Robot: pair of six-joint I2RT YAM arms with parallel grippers.
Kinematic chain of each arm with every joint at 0, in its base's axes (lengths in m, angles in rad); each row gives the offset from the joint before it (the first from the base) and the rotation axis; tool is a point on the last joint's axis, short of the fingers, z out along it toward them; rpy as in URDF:
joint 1: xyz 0 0 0.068 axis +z
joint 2: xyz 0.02 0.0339 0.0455 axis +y
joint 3: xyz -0.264 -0.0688 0 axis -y
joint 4: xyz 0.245 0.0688 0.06 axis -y
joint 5: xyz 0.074 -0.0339 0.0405 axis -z
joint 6: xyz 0.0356 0 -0.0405 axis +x
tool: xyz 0 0 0 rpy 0 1.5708 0
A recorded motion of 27 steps. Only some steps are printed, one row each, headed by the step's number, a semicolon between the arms.
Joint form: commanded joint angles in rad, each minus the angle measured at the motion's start. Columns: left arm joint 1, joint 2, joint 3, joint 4, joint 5, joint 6; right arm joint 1, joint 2, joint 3, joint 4, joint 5, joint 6.
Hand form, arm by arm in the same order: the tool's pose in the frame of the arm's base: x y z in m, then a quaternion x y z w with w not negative. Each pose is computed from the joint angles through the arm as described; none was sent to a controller.
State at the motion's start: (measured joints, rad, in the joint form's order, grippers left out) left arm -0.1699 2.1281 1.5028 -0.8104 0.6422 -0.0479; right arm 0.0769 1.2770 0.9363 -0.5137 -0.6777 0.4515
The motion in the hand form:
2: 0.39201 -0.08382 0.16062 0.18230 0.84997 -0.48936 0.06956; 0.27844 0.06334 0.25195 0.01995 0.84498 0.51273 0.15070
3: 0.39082 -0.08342 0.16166 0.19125 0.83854 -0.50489 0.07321; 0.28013 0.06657 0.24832 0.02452 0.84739 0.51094 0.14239
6: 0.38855 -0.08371 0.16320 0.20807 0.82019 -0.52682 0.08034; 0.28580 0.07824 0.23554 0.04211 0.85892 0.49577 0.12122
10: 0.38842 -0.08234 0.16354 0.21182 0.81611 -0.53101 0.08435; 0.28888 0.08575 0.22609 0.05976 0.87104 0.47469 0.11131
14: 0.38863 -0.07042 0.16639 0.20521 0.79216 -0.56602 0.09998; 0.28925 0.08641 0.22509 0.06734 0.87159 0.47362 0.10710
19: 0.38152 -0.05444 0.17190 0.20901 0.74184 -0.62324 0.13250; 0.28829 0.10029 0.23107 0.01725 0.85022 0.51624 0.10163
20: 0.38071 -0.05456 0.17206 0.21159 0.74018 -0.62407 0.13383; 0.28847 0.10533 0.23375 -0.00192 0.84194 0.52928 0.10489
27: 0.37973 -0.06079 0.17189 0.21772 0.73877 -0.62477 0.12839; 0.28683 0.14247 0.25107 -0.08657 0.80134 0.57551 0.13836
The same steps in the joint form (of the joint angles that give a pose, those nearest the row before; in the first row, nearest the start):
2: 0.0355 -0.0263 -0.0008 -0.0530 0.3883 0.2750; 0.0443 0.1213 0.0190 0.1072 -0.2853 0.1061
3: 0.0378 -0.0263 -0.0008 -0.0660 0.4261 0.3082; 0.0553 0.1354 0.0191 0.1118 -0.2773 0.1186
6: 0.0385 -0.0263 -0.0008 -0.0892 0.4807 0.3685; 0.0957 0.1831 0.0191 0.1320 -0.2266 0.1617
10: 0.0423 -0.0263 -0.0008 -0.0938 0.4921 0.3857; 0.1232 0.2140 0.0191 0.1389 -0.1667 0.1911
14: 0.0755 -0.0264 -0.0008 -0.1171 0.5821 0.4299; 0.1255 0.2175 0.0191 0.1400 -0.1617 0.2075
19: 0.1190 -0.0263 -0.0008 -0.2349 0.7389 0.6077; 0.1640 0.2175 0.0191 0.2048 -0.2556 0.2064
20: 0.1186 -0.0263 -0.0008 -0.2449 0.7416 0.6233; 0.1781 0.2175 0.0191 0.2380 -0.2815 0.2064
27: 0.1022 -0.0259 -0.0007 -0.2457 0.7404 0.6241; 0.2907 0.2175 0.0191 0.4700 -0.3181 0.2704

